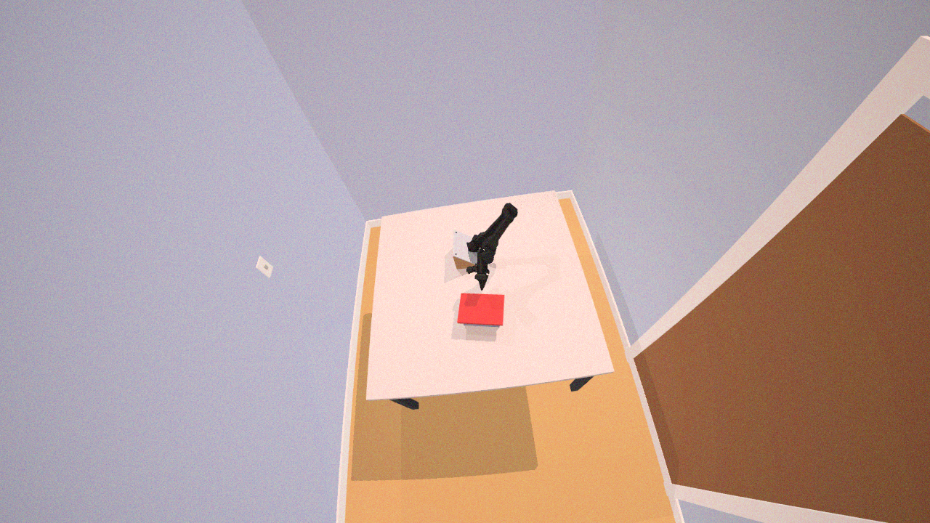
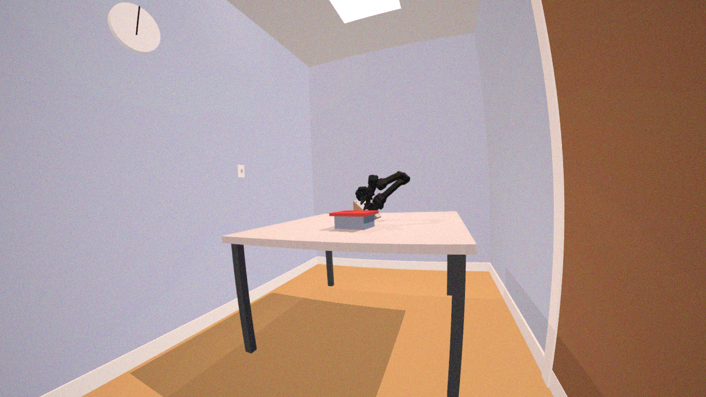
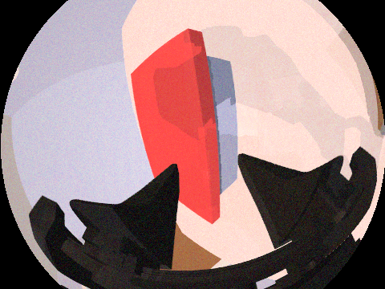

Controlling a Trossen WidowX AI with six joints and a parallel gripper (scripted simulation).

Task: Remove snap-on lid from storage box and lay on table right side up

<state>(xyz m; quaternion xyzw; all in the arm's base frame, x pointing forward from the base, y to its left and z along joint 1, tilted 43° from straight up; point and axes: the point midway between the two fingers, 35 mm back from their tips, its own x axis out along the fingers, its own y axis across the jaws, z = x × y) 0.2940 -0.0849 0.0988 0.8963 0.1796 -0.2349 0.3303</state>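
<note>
The red lid lies 100 mm ahead of my gripper tip, 30 mm to the right of it and 20 mm below it. Also, from my gripper tip: storage box: 100 mm ahead, 70 mm below, 30 mm to the right.
</note>
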